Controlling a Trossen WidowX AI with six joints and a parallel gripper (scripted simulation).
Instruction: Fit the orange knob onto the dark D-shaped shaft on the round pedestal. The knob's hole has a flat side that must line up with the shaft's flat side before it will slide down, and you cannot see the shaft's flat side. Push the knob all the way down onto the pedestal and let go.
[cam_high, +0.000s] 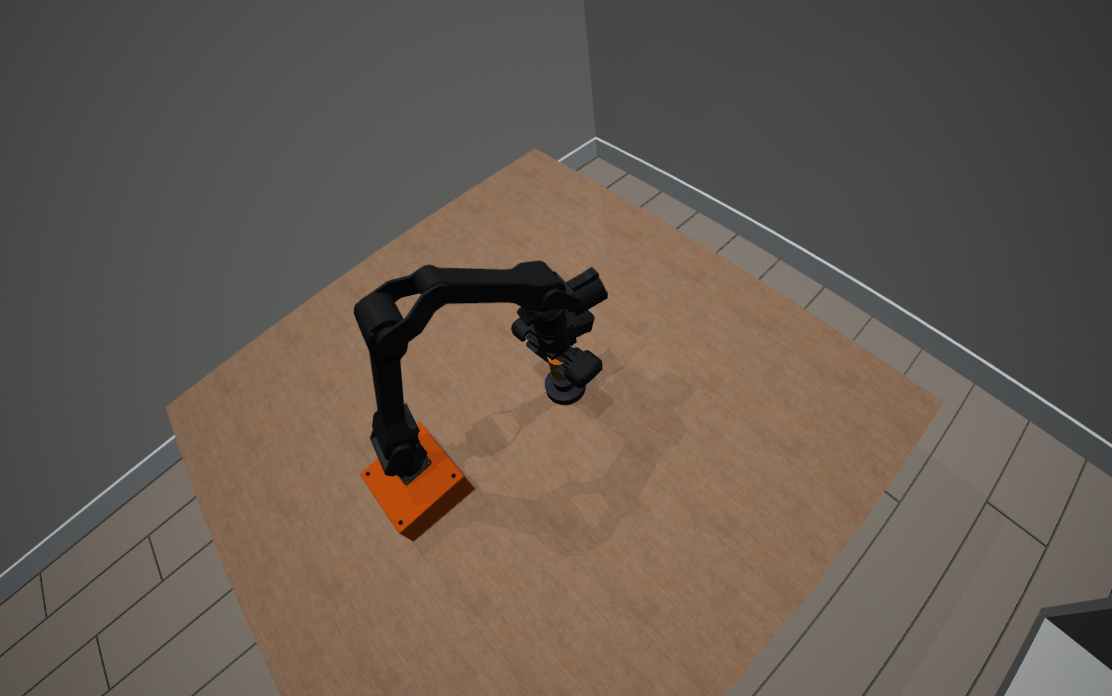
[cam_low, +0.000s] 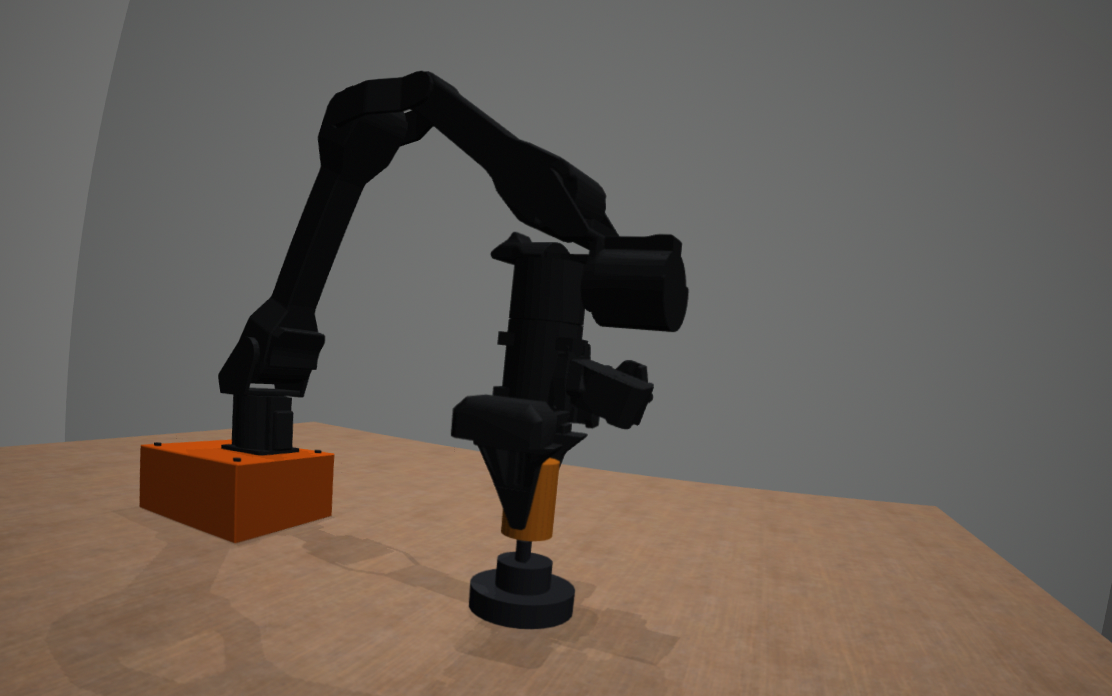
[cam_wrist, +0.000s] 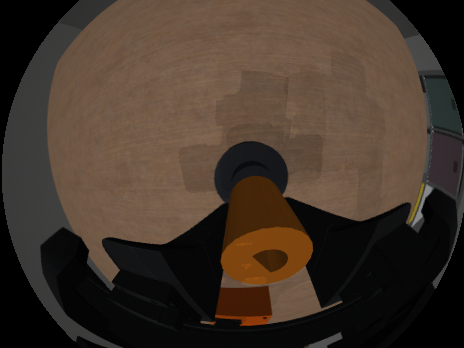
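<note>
Now: the orange knob 20 mm above my gripper tip. Round my gripper tip: pedestal (40 mm below).
</note>
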